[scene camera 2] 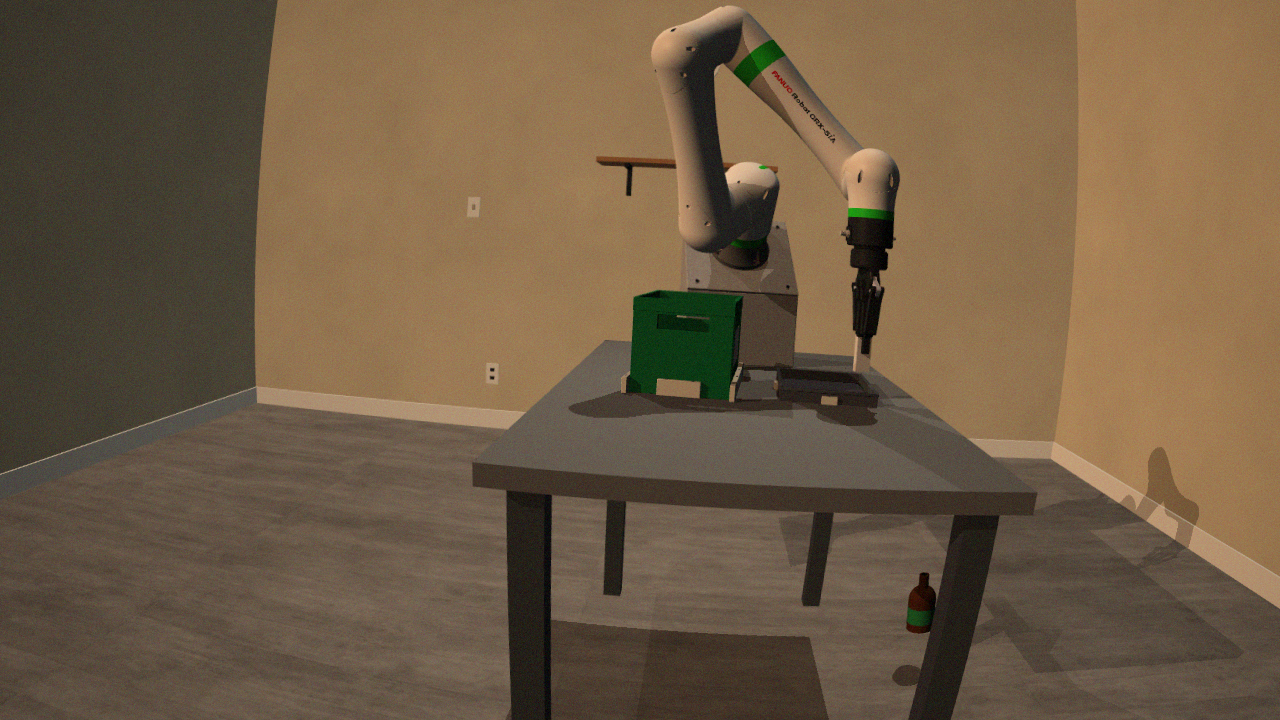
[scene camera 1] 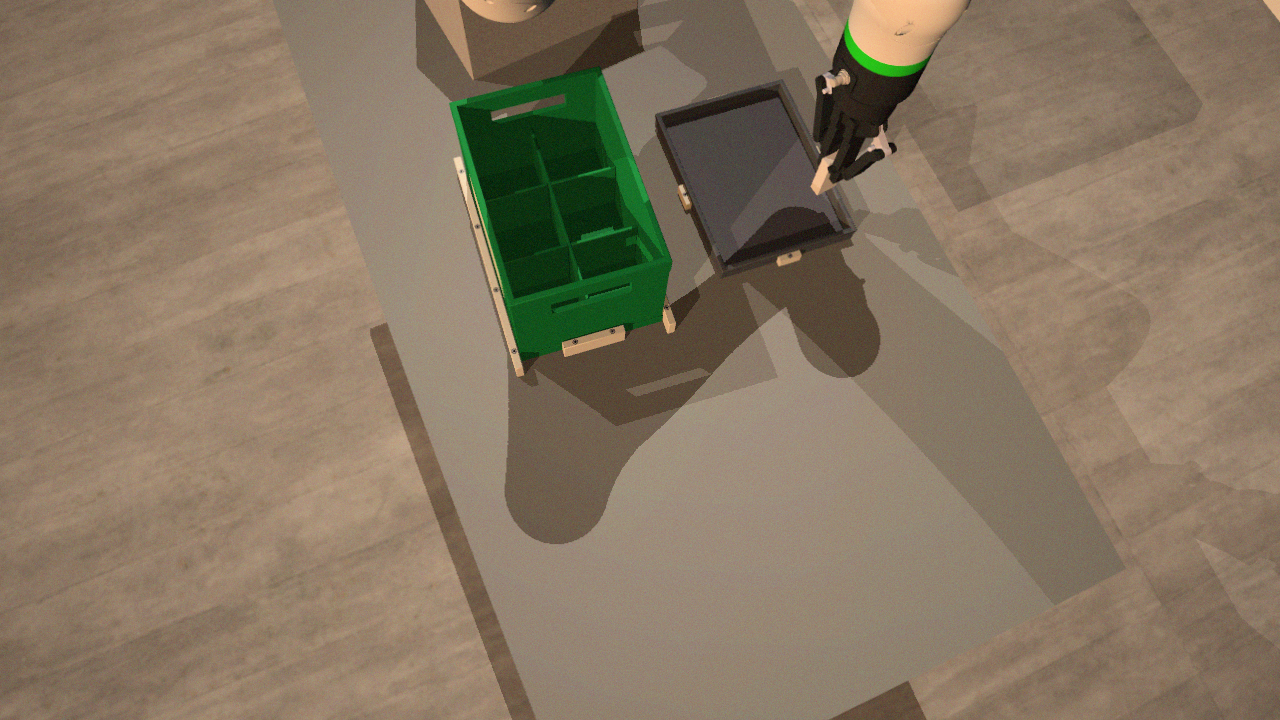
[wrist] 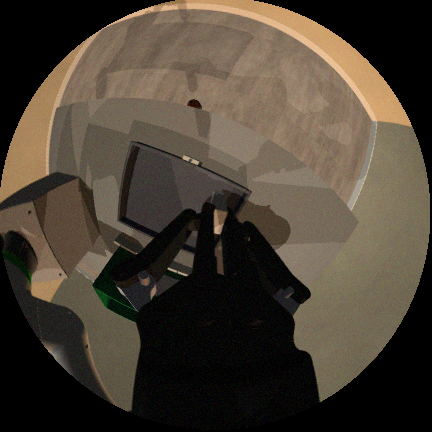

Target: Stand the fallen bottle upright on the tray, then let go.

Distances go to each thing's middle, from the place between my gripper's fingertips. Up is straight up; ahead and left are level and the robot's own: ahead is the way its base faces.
My hand is 33 cm past the brown bottle (scene camera 2: 922, 599), 23 cm to the right of it and 62 cm above it.
